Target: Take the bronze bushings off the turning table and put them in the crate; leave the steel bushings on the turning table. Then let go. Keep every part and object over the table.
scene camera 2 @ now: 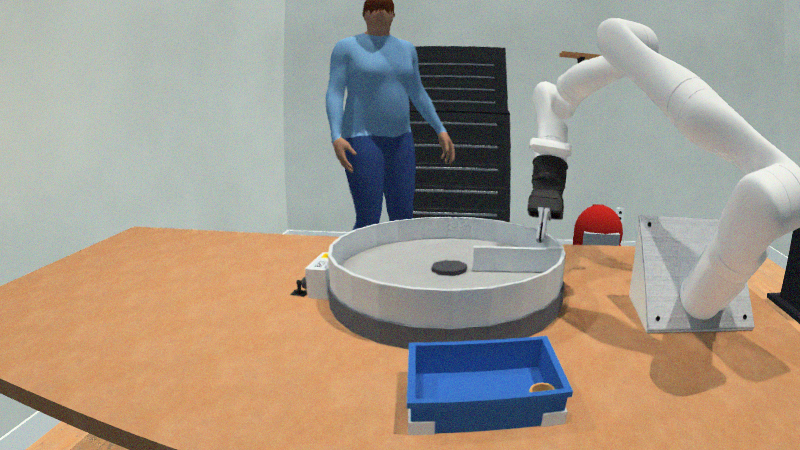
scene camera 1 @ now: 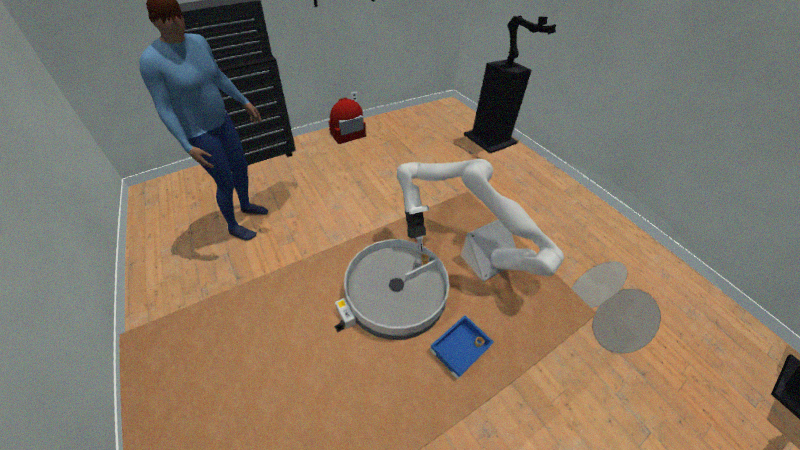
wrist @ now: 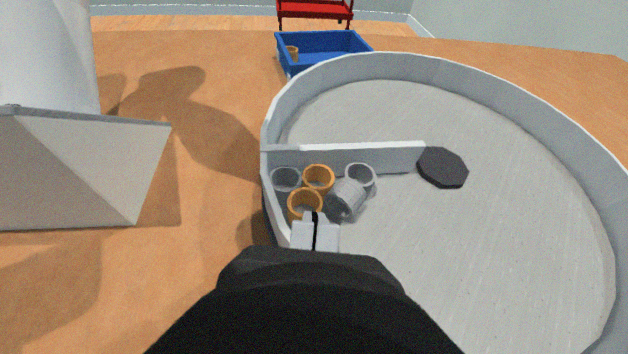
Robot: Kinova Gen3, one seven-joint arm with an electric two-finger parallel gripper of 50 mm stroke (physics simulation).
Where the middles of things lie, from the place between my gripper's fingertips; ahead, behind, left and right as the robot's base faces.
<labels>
I see my gripper 41 cm to the right of the blue crate [scene camera 2: 464,386], 10 cm short of it and 6 cm above it.
</labels>
